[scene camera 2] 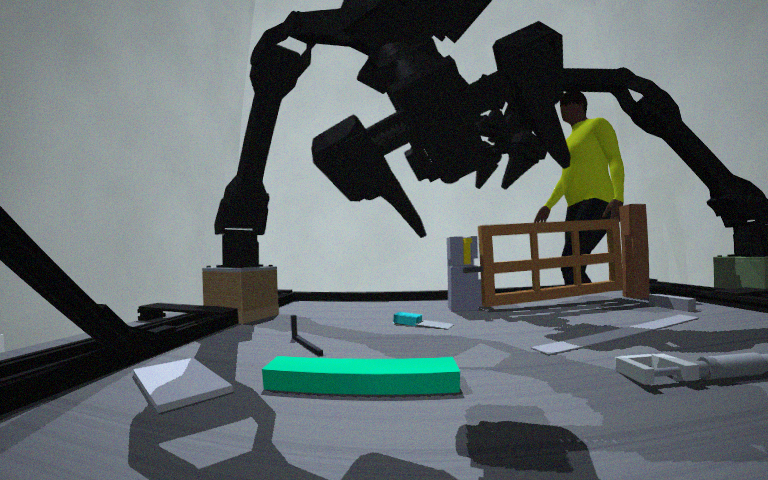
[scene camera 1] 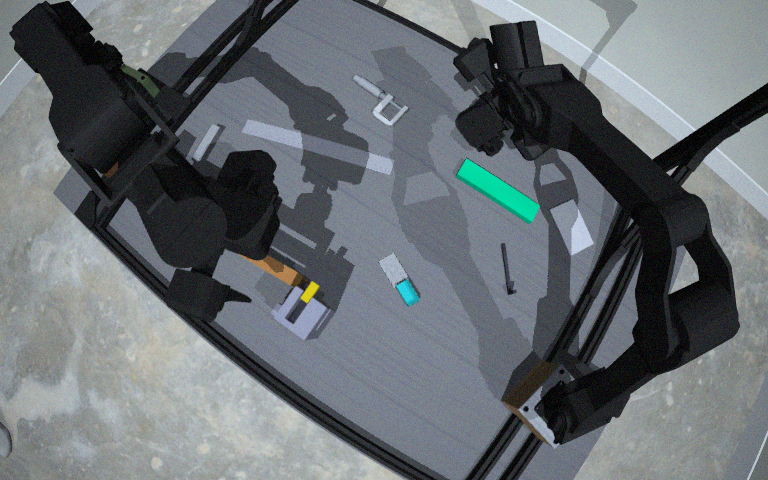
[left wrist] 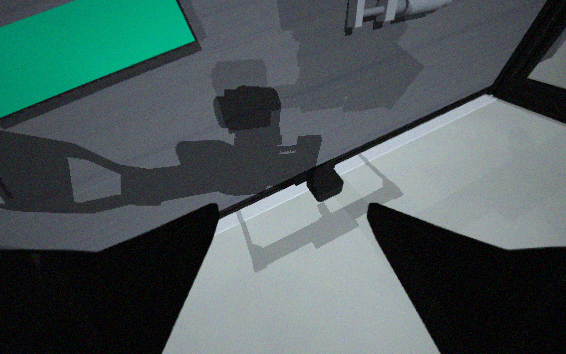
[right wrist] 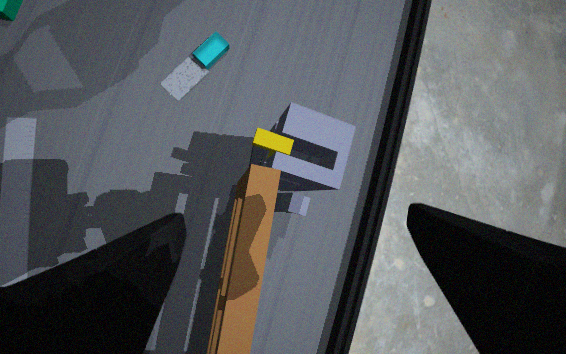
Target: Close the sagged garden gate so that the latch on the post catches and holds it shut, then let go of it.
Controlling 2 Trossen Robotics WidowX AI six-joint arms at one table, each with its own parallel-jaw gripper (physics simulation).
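Frame: origin at the left arm's base, x back, y left, z down, level; millimetres.
Seen in the pictures: left gripper, between the fingertips: (scene camera 2: 495,198) (left wrist: 293,210); right gripper, between the fingertips: (scene camera 2: 489,188) (scene camera 1: 261,264) (right wrist: 297,219); left arm's base, origin of its link: (scene camera 2: 240,266) (scene camera 1: 558,407); right arm's base, origin of its link: (scene camera 2: 752,256).
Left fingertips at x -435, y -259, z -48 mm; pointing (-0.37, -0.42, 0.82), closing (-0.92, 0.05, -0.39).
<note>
Offsets run from my left fingertips to a thing's top centre. "pt": to the spot under its first point.
The orange-brown lattice gate @(dz -30, dx -94, dy +493 mm) (scene camera 2: 485,283) (right wrist: 240,325) stands with its free end beside the grey latch post (scene camera 1: 311,319) (scene camera 2: 459,294) (right wrist: 325,120). A dark bar @(pt dz +61, dx +37, dy +409 mm) (scene camera 2: 471,269) bridges from the gate's end toward the post, below the yellow latch piece @(pt dz +4, dx +43, dy +416 mm) (scene camera 1: 309,291) (scene camera 2: 467,250) (right wrist: 273,141) at the slot mouth. I cannot tell whether it is caught. My right gripper (right wrist: 297,219) is open and empty; in the right wrist view the gate runs between its fingers, apart from both. My left gripper (scene camera 1: 470,90) (scene camera 2: 493,199) (left wrist: 293,210) is open and empty, raised near the table's far edge.
A green block @(dz +122, dx +109, dy +59 mm) (scene camera 1: 498,191) (scene camera 2: 361,376), cyan-ended piece @(dz +124, dx +106, dy +298 mm) (scene camera 1: 407,292) (right wrist: 211,50), clamp-like tool @(dz +122, dx -177, dy +106 mm) (scene camera 1: 389,109) (scene camera 2: 656,367), white plate @(dz +134, dx +254, dy -10 mm) (scene camera 1: 572,226) (scene camera 2: 181,384), long pale strip @(dz +138, dx -180, dy +248 mm) (scene camera 1: 271,133) and dark L-shaped rod @(dz +108, dx +219, dy +146 mm) (scene camera 1: 506,266) lie about. A person in yellow (scene camera 2: 591,158) stands behind the gate.
</note>
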